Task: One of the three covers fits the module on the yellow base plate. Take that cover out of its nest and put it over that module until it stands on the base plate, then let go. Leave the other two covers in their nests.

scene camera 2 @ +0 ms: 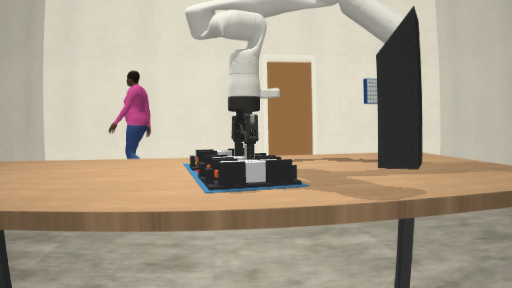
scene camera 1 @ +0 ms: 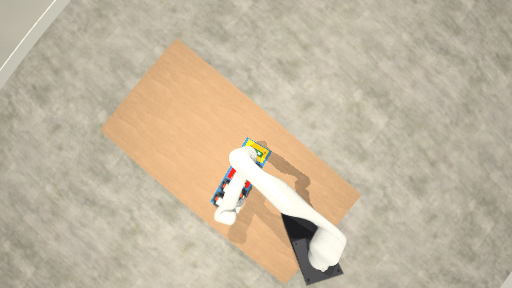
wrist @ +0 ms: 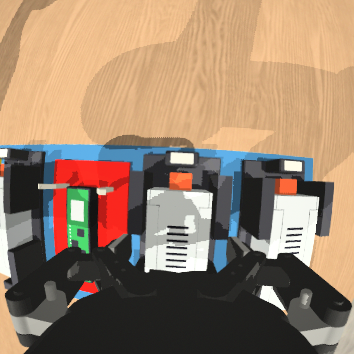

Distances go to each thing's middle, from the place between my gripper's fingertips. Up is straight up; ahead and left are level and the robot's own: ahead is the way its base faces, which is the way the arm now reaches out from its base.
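Labels:
The wide white cover [wrist: 177,231] is 1 cm ahead of my hand and 1 cm below it. Going by their middles, the wide white cover is the nearest to my hand of the things named here. The red plate [wrist: 113,206], counted from my hand as well, is 11 cm to the right of it, 2 cm ahead of it and 4 cm below it.

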